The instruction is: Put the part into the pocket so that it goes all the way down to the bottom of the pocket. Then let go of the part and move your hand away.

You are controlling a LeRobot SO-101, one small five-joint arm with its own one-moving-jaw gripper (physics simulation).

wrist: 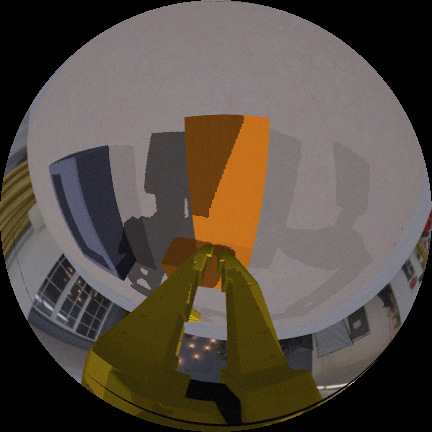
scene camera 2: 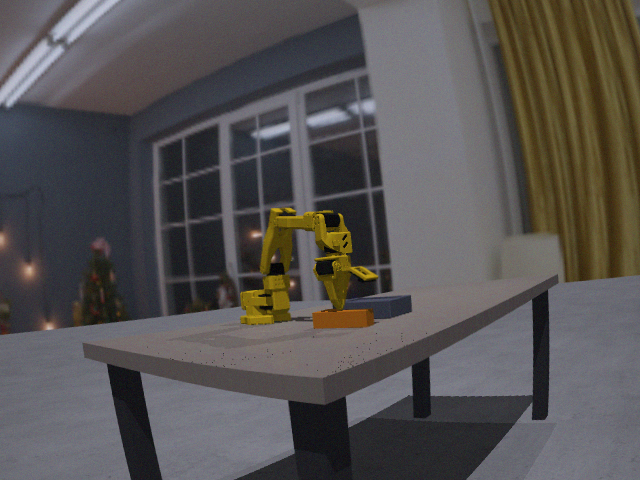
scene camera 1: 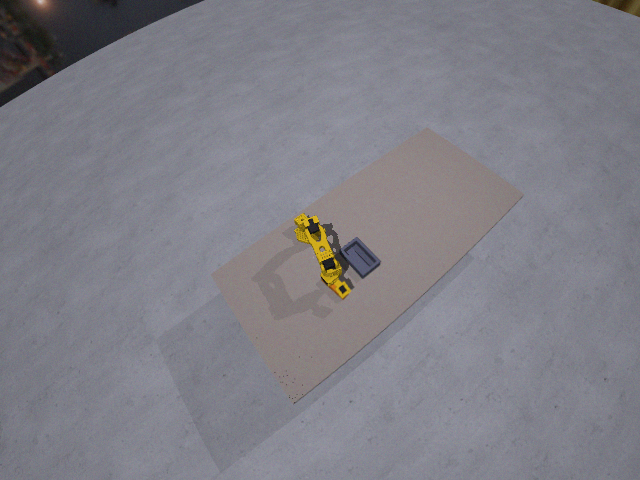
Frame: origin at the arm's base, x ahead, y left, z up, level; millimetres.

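Seen in the pictures: hand, its tool point: (wrist: 212, 254) (scene camera 2: 340, 307); arm's base, origin of its link: (scene camera 2: 273, 321) (scene camera 1: 311, 235).
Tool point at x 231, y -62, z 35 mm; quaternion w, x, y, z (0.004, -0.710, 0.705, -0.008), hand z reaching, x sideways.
Note:
Pixels of each thing's top centre, then the offset from my tool point to it. "pt": a spot on its surface instead. Level surfaces: height alone.
- orange part, centre of its top: (wrist: 194, 235) (scene camera 2: 346, 309) 11 mm left, 5 mm ahead, 5 mm down
- pocket, a spot on its surface: (wrist: 95, 200) pt 97 mm left, 9 mm ahead, 12 mm down
- table top, height of its surface: 35 mm down
The orange part (scene camera 2: 343, 319) (wrist: 235, 165) is a long block lying flat on the table beside the blue-grey pocket block. In scene camera 1 it is almost wholly hidden under the arm. The pocket (scene camera 1: 371, 268) (scene camera 2: 393, 307) (wrist: 95, 200) is a low rectangular tray with raised walls; its inside shows in scene camera 1 with no part in it. My gripper (scene camera 2: 338, 308) (wrist: 215, 247) points down and is shut, its tips together at the part's top, near its end in the wrist view. Whether the tips touch the part is unclear. No part is between the jaws.
The table top (scene camera 1: 413, 191) (scene camera 2: 206, 356) carries the arm base (scene camera 1: 302, 227) (scene camera 2: 258, 307) near its back edge. The pocket stands close beside the arm, with a narrow strip of table between it and the part. The arm's shadow falls across the part and table.

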